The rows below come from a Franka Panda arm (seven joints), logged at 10 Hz.
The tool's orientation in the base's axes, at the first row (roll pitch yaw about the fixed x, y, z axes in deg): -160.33, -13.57, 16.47
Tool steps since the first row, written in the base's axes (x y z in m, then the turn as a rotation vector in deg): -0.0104, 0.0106, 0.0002, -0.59, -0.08, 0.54; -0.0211, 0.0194, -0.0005, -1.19, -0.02, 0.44; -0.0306, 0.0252, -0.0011, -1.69, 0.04, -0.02; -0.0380, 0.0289, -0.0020, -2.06, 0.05, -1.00; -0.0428, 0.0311, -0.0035, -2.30, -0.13, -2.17; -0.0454, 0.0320, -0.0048, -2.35, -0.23, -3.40
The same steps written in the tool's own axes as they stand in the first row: -0.0067, -0.0130, 0.0027, -0.45, -0.31, -0.59; -0.0144, -0.0242, 0.0055, -1.01, -0.53, -0.55; -0.0218, -0.0323, 0.0072, -1.57, -0.61, -0.16; -0.0279, -0.0378, 0.0085, -2.14, -0.42, 0.69; -0.0321, -0.0409, 0.0102, -2.69, 0.04, 1.67; -0.0346, -0.0422, 0.0114, -3.05, 0.51, 2.75
